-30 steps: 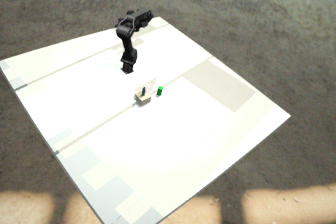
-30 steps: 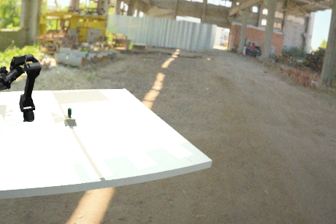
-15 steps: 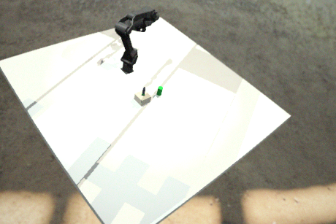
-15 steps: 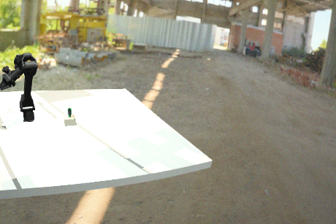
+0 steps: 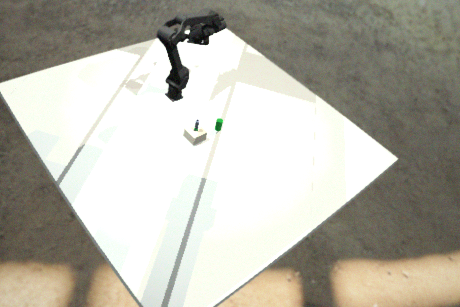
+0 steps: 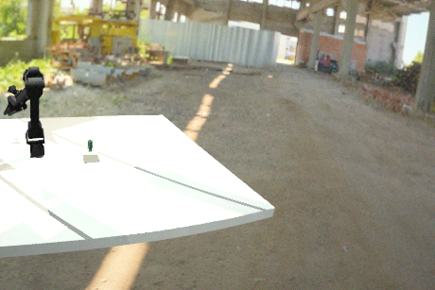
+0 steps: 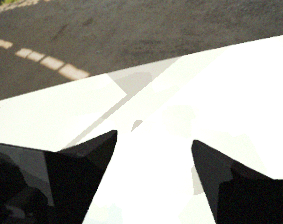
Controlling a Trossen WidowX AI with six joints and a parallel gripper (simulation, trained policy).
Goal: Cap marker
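The green cap is 430 mm ahead of my gripper tip, 100 mm to the right of it and 140 mm below it. From my gripper tip the other things lie so: holder block: 420 mm ahead, 220 mm to the right, 140 mm below.
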